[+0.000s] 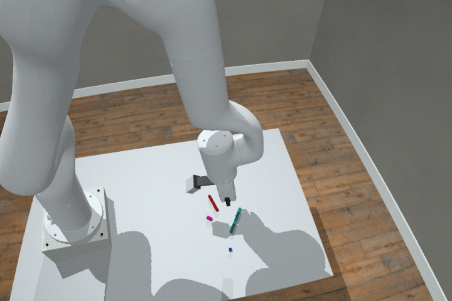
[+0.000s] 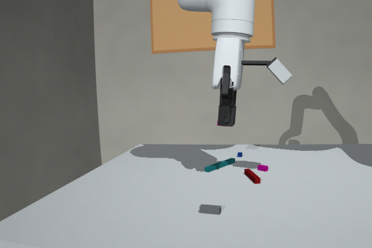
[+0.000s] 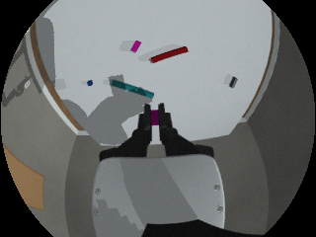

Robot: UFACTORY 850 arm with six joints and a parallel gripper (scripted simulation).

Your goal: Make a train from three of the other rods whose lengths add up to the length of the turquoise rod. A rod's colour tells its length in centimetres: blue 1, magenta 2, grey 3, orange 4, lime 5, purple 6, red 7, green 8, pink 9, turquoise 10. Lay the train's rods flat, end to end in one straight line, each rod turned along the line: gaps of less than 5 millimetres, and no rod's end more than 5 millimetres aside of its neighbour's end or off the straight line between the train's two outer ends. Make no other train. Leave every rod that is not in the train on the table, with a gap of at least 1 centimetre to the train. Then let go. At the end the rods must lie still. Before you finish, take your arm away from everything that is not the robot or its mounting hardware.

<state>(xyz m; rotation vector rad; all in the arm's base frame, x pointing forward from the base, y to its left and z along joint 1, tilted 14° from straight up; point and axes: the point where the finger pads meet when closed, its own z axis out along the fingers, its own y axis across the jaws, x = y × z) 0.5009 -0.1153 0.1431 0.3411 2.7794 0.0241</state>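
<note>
The blue rod lies 140 mm to the right of my hand, 120 mm below it and 50 mm behind it. Also, from my hand: turquoise rod: 120 mm below, 50 mm to the right, 10 mm ahead; grey rod: 200 mm to the left, 120 mm below, 50 mm ahead; red rod: 120 mm below, 40 mm to the left, 40 mm behind.
</note>
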